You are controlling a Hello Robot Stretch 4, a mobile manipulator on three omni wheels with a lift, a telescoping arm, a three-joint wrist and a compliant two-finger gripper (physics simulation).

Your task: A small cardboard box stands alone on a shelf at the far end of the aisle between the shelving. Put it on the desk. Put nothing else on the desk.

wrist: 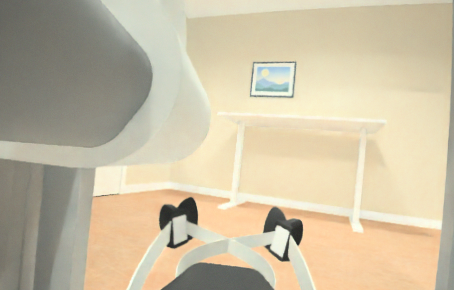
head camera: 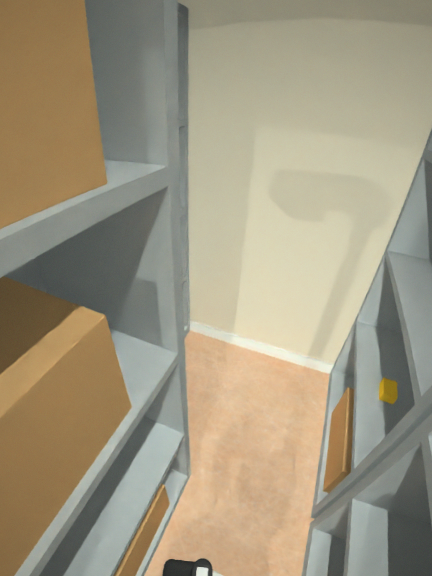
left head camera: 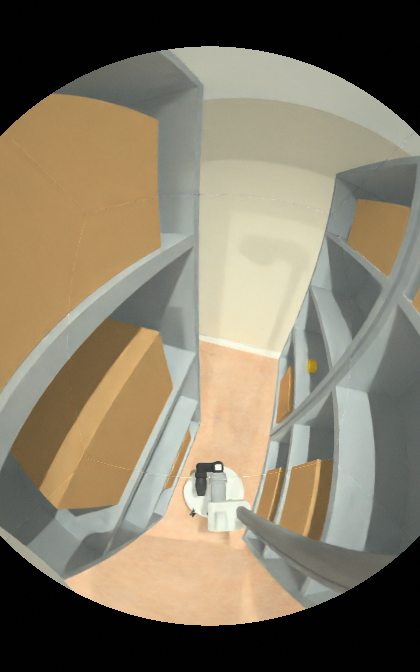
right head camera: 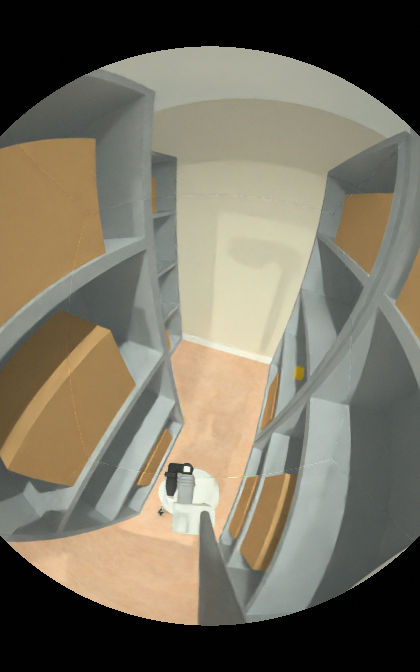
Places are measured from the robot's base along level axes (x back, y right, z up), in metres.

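Pixels of known places: gripper, fingertip midpoint: (wrist: 231, 219).
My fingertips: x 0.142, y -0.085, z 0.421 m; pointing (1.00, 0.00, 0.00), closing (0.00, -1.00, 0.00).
Observation:
Behind a point stands the place of what it marks.
A small yellow box (head camera: 388, 390) {x -0.786, y 0.731, z 0.551 m} (left head camera: 312, 366) (right head camera: 299, 373) stands on a low shelf of the right-hand shelving, toward the far end of the aisle. No other object shows beside it in its bay on that shelf. My gripper (wrist: 231, 219) {x 0.142, y -0.085, z 0.421 m} is open and empty in the wrist view, its two fingertips wide apart. It points out of the aisle, away from the yellow box. The white desk (wrist: 300, 121) {x 2.557, y -0.645, z 0.897 m} stands against the far wall in the wrist view, below a framed picture. The surface of its top is seen nearly edge-on.
Grey left shelving (head camera: 173, 225) {x -0.576, y -0.105, z 1.311 m} (right head camera: 148, 200) stands close on the left and holds large cardboard boxes (head camera: 60, 425) {x -0.268, y -0.225, z 1.130 m} (left head camera: 120, 420). The right shelving (head camera: 375, 457) {x -0.446, y 0.493, z 0.685 m} also holds brown boxes (head camera: 340, 445) {x -0.674, y 0.587, z 0.263 m} (right head camera: 270, 520). Floor (head camera: 250, 425) {x -0.900, y 0.208, z -0.027 m} runs between them to the end wall (head camera: 300, 150) {x -1.477, y 0.295, z 1.329 m}.

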